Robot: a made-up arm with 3 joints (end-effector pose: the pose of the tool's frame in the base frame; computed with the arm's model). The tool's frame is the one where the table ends.
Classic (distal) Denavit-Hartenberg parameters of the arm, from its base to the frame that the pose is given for. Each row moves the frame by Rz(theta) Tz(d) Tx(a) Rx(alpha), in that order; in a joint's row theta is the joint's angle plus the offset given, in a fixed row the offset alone. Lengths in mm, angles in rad.
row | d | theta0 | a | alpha
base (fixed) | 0 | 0 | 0 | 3.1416
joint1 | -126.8 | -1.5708 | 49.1 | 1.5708
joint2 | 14.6 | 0 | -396.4 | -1.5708
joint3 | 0 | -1.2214 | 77.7 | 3.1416
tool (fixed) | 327.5 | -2.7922 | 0 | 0
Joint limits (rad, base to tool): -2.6..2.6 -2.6..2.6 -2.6..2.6
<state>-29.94 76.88 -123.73</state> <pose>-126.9 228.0 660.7 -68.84 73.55 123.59</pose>
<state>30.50 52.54 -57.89</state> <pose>-45.7 72.1 678.5 -38.01 36.96 25.43</pose>
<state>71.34 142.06 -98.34</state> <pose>580.6 228.1 159.0 -12.83 142.11 11.45</pose>
Working (the frame after each row of the table, in the pose's form):
after base (fixed): 0.0 0.0 0.0 -180.00 0.00 0.00
after joint1: 46.5 15.7 126.8 -89.13 -14.64 14.64
after joint2: 338.0 129.6 370.5 52.70 8.66 -153.33
after joint3: 389.9 163.7 417.3 -162.25 -43.99 -57.68

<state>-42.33 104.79 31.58</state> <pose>-350.4 291.4 367.6 -83.83 -63.07 7.57</pose>
Working (the frame after each row of the table, in the pose's form):
after base (fixed): 0.0 0.0 0.0 -180.00 0.00 0.00
after joint1: -33.1 36.3 126.8 -43.77 -99.08 99.08
after joint2: -112.0 101.3 510.1 31.17 70.57 -40.47
after joint3: -137.2 57.3 451.2 -101.08 94.38 106.17

